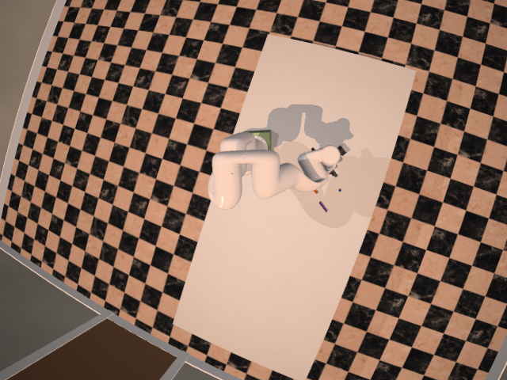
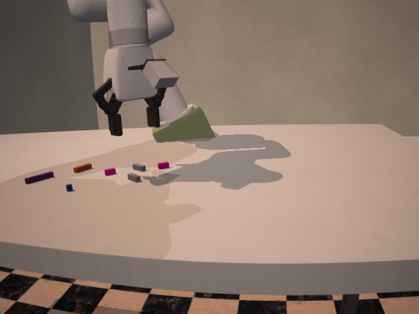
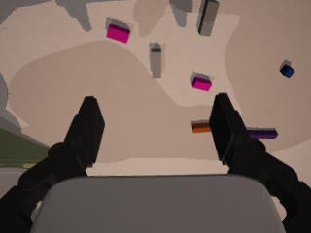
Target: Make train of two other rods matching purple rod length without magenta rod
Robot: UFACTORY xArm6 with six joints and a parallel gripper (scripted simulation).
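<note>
The orange rod lies 1 cm behind my hand, 13 cm to the right of it and 8 cm below it. From my hand the other things lie so: purple rod: 6 cm ahead, 20 cm to the right, 8 cm below; small blue rod: 12 cm ahead, 10 cm to the right, 8 cm below.
</note>
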